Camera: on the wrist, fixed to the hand. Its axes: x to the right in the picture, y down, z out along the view.
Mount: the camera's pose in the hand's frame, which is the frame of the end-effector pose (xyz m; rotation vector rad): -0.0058 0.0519 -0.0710 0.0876 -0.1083 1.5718
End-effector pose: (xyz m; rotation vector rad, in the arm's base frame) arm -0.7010 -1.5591 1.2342 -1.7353 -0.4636 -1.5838
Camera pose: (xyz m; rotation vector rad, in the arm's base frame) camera -0.7157 -1.6433 1.2128 -1.3721 0.6832 -0.3018
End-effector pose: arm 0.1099 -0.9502 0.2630 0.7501 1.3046 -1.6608
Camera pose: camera 0.1551 -0.8841 0.2262 1.2208 0.2340 -0.4256
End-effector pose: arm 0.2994 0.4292 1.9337 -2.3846 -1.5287 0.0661
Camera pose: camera 0.3569 0.3877 1.9860 -2.8272 0.6084 0.5511
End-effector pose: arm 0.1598 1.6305 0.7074 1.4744 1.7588 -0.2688
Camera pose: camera 0.1753 1.6856 0.7744 2.3452 0.1389 0.3961
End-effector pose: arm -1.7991 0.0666 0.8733 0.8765 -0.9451 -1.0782
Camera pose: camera -1.7180 0.0931 0.8952 -0.0420 -1.3459 0.2873
